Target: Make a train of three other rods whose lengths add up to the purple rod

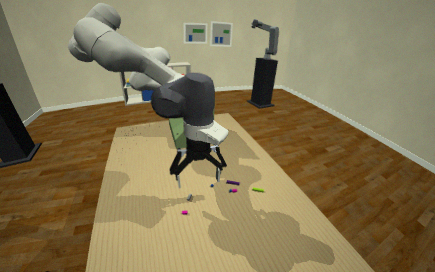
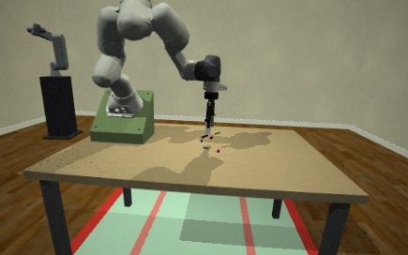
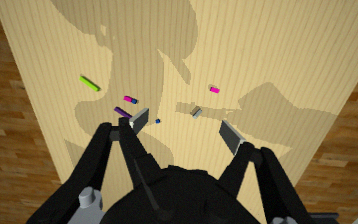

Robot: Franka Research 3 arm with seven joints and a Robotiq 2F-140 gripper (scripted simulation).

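My gripper is now 10 cm above the grey rod, 4 cm to the left of it and 2 cm past it. Also, from my hand: purple rod (17 cm to the left, 10 cm below, 1 cm behind); dark blue piece (10 cm below, 8 cm to the left, 4 cm behind); lime rod (25 cm to the left, 10 cm below, 8 cm ahead).
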